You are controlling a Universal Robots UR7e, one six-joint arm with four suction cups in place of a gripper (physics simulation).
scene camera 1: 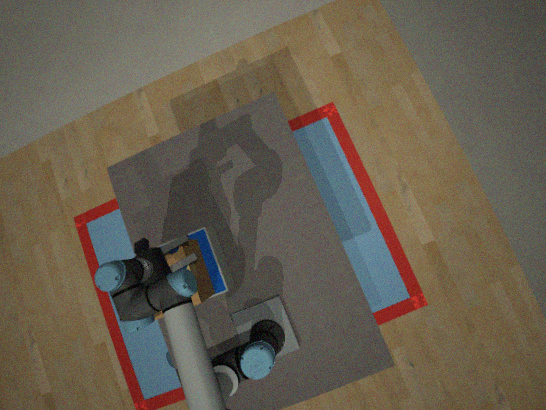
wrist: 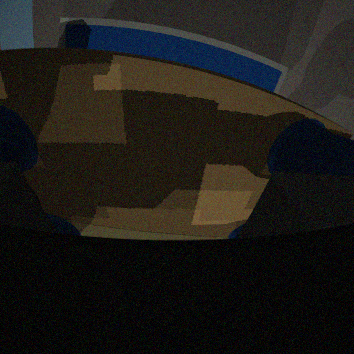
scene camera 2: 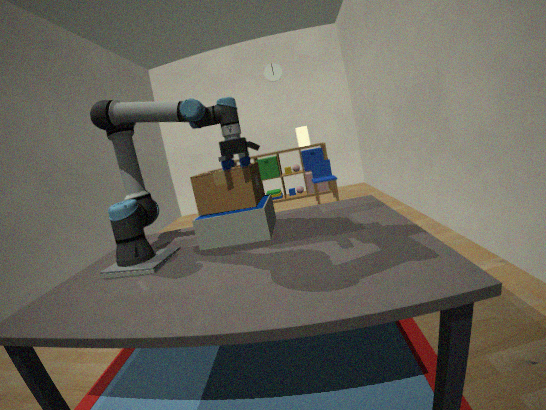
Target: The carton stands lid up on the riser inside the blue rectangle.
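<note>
The brown carton [scene camera 1: 202, 272] [scene camera 2: 225, 194] [wrist: 150, 155] is upright at the riser [scene camera 2: 232, 232], a light grey box on the table. The carton's underside is at the riser's top or very close above it; a gap cannot be made out. A strip of the blue rectangle [scene camera 1: 214, 265] [wrist: 175, 45] on the riser's top shows along one side of the carton. My suction gripper [scene camera 2: 236, 164] has its blue cups on the carton's top face and holds it. In scene camera 1 the arm hides much of the carton and the cups.
The arm's base plate [scene camera 1: 291, 327] [scene camera 2: 167, 261] is on the grey table [scene camera 1: 330, 285] [scene camera 2: 320, 310], near the riser. A shelf unit [scene camera 2: 325, 150] and a blue chair [scene camera 2: 324, 178] stand beyond the table. A blue mat with a red border [scene camera 1: 372, 200] lies under the table.
</note>
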